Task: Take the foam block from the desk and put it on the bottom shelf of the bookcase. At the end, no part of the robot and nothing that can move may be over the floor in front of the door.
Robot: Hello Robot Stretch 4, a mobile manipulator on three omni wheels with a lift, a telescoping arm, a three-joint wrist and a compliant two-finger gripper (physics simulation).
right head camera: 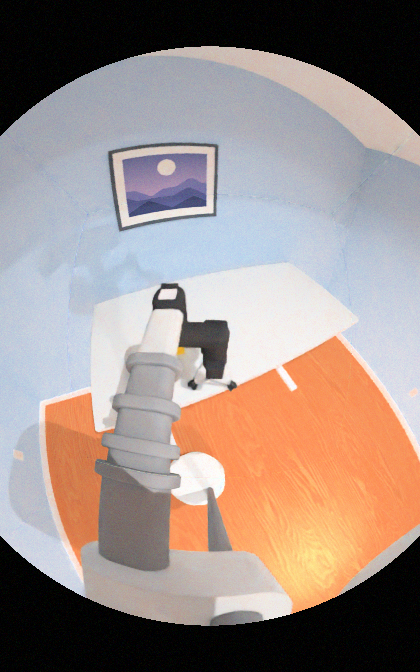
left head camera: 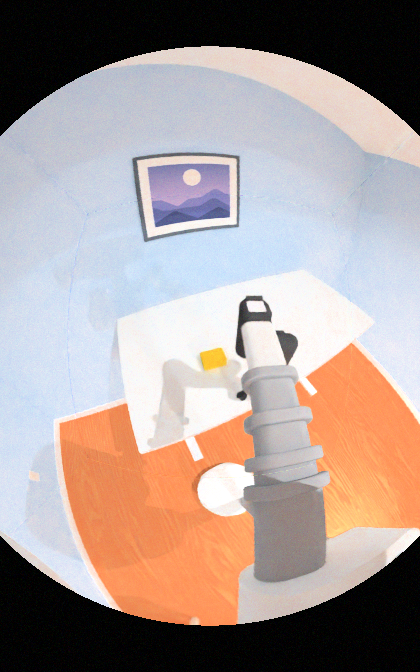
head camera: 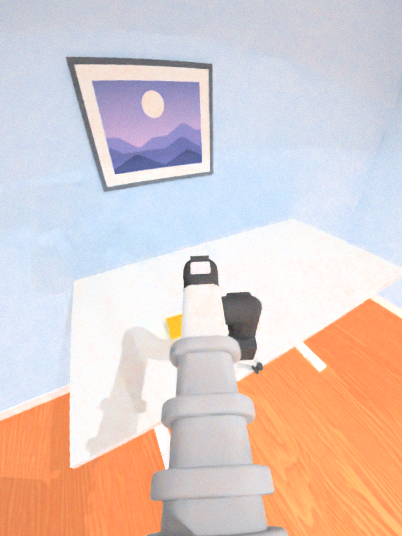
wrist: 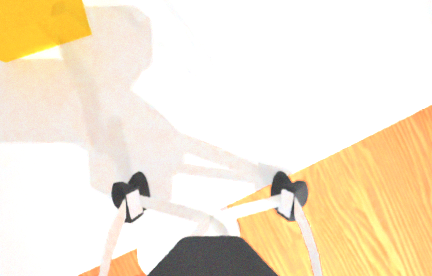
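Where they show: gripper, fingertip midpoint: (wrist: pixel 210 187); robot's base at its link origin: (left head camera: pixel 226 488).
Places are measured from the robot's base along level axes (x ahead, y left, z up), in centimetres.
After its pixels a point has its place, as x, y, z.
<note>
The yellow foam block (head camera: pixel 174 326) @(52.1, 9.8, 96.8) (left head camera: pixel 213 359) @(52.0, 7.6, 96.8) (right head camera: pixel 181 351) (wrist: pixel 40 30) @(51.7, 5.7, 95.5) lies on the white desk (head camera: pixel 270 260) @(94.6, -37.9, 92.3) (left head camera: pixel 295 300) @(98.4, -45.0, 92.3) (right head camera: pixel 280 295) (wrist: pixel 300 75) @(48.4, -17.5, 92.3). The arm hides part of it in the head and right head camera views, and it is cut off at the top left of the wrist view. My gripper (right head camera: pixel 212 385) (wrist: pixel 210 187) @(37.7, -8.7, 92.2) is open, with a wide gap between the fingertips. It hangs above the desk's front edge, apart from the block, which lies to the left and farther in. The bookcase and the door do not show in these views.
A framed picture (head camera: pixel 150 125) @(108.3, 17.5, 154.3) (left head camera: pixel 190 192) @(108.9, 16.4, 152.9) (right head camera: pixel 165 185) hangs on the blue wall behind the desk. A round white object (left head camera: pixel 225 490) @(-0.5, 1.6, 18.7) (right head camera: pixel 197 477) is on the wooden floor (head camera: pixel 325 425) @(40.8, -76.0, -2.7) (left head camera: pixel 370 450) @(0.0, -144.1, -2.7) (right head camera: pixel 300 450) by the desk's front. The arm's shadow falls on the desk.
</note>
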